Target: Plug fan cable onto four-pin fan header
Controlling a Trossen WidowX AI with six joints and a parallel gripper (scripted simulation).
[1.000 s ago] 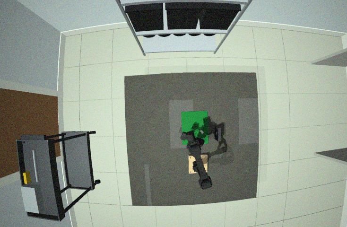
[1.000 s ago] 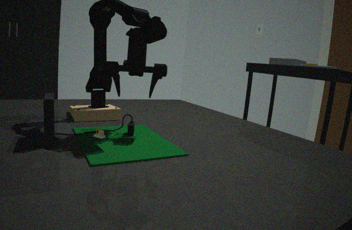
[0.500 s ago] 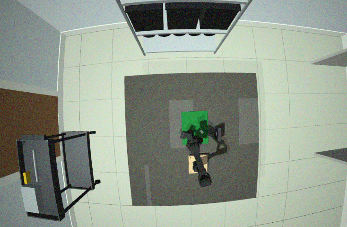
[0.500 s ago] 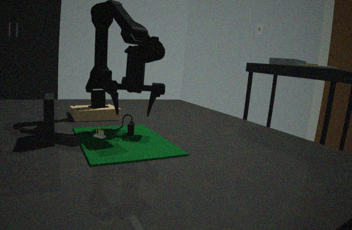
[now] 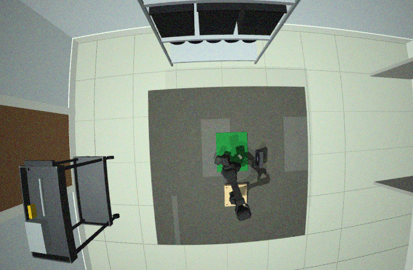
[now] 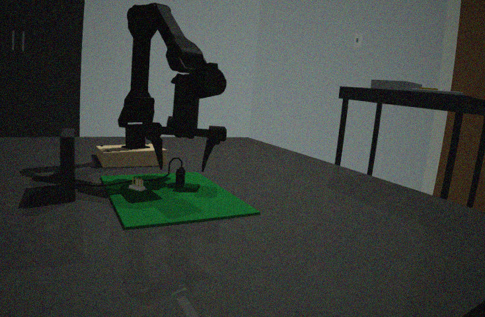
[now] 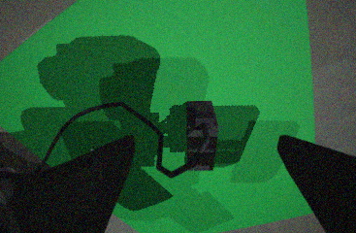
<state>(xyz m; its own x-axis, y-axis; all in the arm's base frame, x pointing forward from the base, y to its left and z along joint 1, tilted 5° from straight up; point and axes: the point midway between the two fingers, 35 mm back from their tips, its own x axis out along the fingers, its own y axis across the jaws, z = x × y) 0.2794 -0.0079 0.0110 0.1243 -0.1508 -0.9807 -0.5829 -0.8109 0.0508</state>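
The dark fan plug lies 2 cm below my gripper tip, 1 cm to the right of it and 1 cm ahead of it. From my gripper tip the other things lie so: green board: 5 cm to the right, 5 cm below, 4 cm ahead; black fan: 23 cm to the right, 5 cm behind, 2 cm above; white four-pin header: 10 cm to the right, 3 cm below, 1 cm behind.
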